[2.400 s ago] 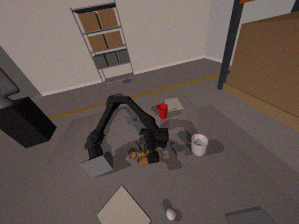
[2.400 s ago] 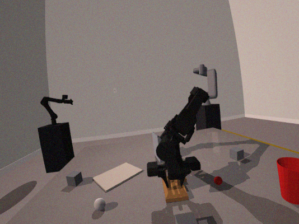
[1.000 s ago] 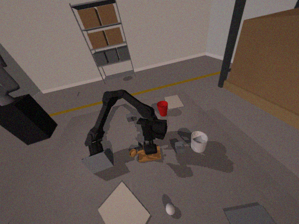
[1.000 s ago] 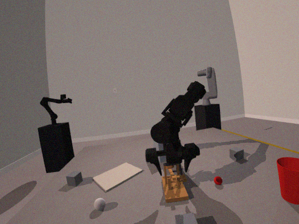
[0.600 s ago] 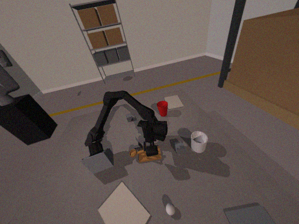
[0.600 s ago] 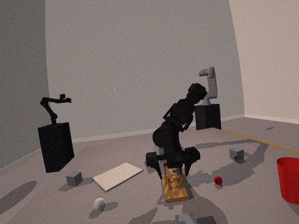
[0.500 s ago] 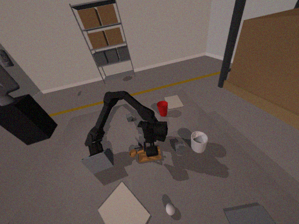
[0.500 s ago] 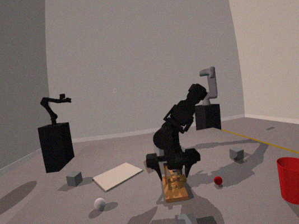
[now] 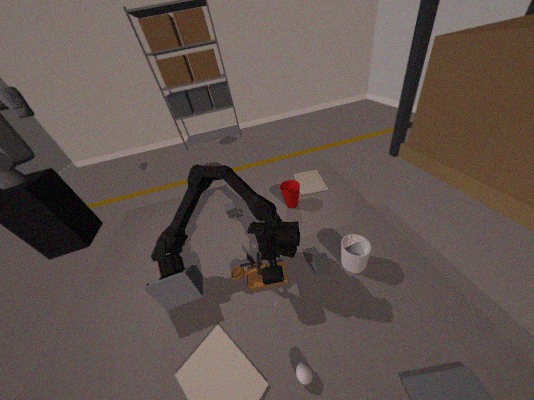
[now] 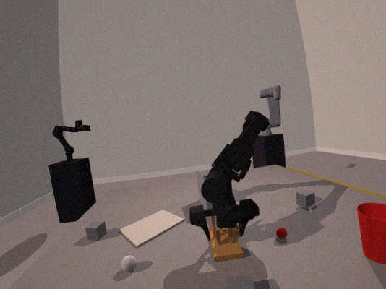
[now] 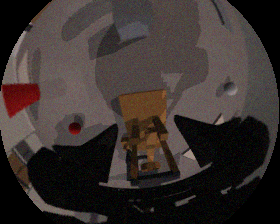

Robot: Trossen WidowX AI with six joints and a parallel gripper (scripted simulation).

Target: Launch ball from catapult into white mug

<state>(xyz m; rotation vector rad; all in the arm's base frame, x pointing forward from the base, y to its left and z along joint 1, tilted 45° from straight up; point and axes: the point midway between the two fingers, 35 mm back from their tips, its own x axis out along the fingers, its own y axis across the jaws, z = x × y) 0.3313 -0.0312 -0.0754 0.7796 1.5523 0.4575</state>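
Now: gripper tip 2 cm short of the red ball, 18 cm to the right of it and 3 cm above it. Also, from my gripper tip: orange wooden catapult (6 cm behind, 3 cm to the left, 1 cm above); then white ball (2 cm behind, 28 cm to the right, 2 cm below); then white mug (28 cm ahead, 6 cm to the right, 1 cm below).
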